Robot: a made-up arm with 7 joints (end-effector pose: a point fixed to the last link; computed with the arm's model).
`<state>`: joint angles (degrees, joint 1 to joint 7).
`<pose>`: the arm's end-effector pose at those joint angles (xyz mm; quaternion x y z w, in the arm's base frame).
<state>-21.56 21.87 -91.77 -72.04 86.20 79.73 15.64</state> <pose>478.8 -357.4 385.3 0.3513 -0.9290 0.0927 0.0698</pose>
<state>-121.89 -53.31 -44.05 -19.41 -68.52 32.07 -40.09</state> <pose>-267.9 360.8 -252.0 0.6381 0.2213 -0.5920 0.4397</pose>
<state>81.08 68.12 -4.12 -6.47 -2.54 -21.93 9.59</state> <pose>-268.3 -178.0 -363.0 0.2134 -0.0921 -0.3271 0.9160</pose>
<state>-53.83 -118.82 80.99 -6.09 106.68 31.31 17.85</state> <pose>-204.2 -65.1 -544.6 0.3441 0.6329 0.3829 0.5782</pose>
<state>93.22 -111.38 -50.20 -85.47 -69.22 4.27 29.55</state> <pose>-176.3 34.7 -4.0 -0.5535 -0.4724 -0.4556 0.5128</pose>
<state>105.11 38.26 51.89 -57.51 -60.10 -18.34 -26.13</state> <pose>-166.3 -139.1 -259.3 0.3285 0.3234 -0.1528 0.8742</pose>
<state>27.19 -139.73 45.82 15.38 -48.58 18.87 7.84</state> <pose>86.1 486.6 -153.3 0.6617 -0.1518 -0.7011 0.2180</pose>
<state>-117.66 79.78 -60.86 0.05 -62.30 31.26 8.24</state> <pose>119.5 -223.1 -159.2 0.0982 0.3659 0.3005 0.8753</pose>
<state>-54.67 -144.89 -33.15 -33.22 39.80 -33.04 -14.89</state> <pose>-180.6 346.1 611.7 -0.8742 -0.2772 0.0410 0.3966</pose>
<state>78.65 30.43 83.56 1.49 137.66 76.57 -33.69</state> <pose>115.6 601.1 227.3 0.9694 0.0414 -0.0304 0.2401</pose>
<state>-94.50 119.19 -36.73 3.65 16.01 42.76 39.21</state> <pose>477.3 80.6 260.2 -0.6185 0.5665 0.3068 0.4498</pose>
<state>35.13 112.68 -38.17 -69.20 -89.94 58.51 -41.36</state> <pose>51.3 -279.8 -1.2 -0.3301 0.8374 0.1107 0.4214</pose>
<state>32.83 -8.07 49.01 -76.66 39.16 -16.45 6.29</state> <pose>-383.0 -254.8 -110.4 0.1923 0.2388 -0.3210 0.8961</pose>
